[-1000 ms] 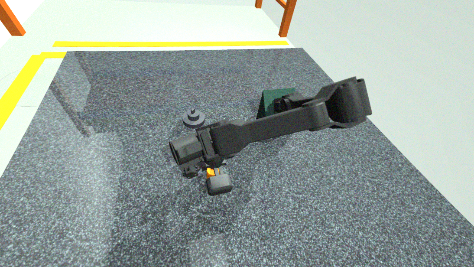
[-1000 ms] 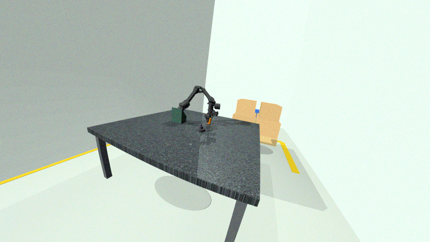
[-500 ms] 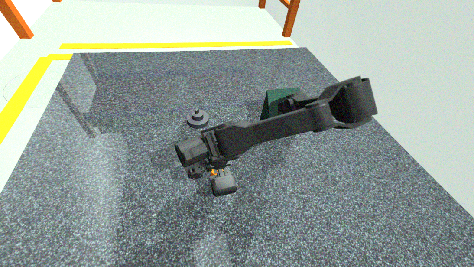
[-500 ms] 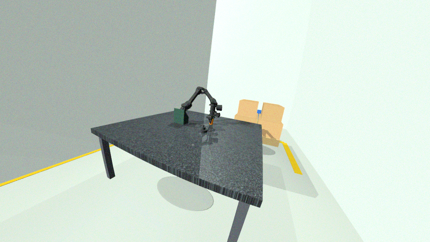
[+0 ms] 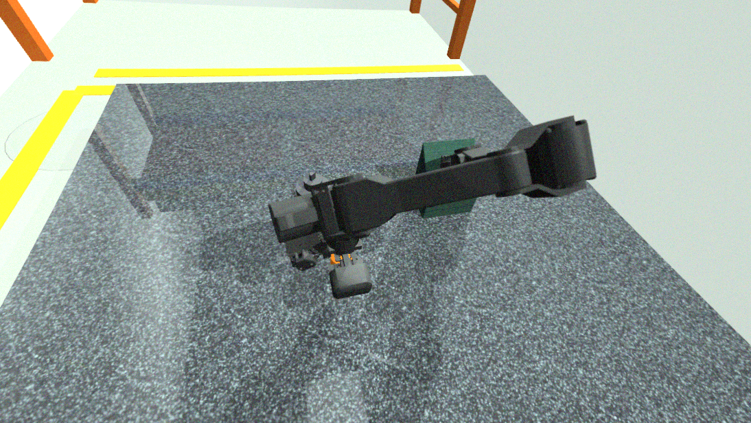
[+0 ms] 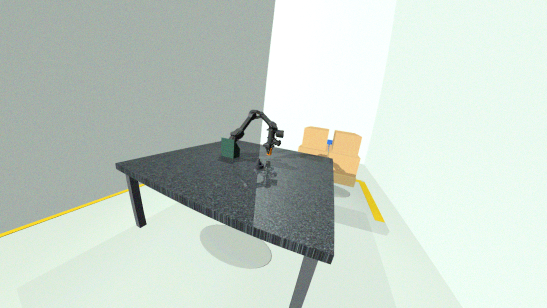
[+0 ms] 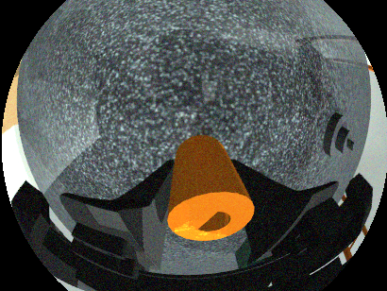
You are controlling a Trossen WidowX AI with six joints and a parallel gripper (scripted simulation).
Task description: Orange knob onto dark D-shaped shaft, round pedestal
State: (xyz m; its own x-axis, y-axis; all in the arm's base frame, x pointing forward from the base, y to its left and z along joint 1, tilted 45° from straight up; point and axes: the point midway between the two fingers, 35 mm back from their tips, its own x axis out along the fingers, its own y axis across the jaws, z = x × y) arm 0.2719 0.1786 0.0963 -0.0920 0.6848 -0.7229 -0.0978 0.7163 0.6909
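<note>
Now: the dark shaft 4 cm ahead of my gripper tip, 26 cm to the right of it and 1 cm below it. From my gripper tip the other things lie so: orange knob (2 cm above).
</note>
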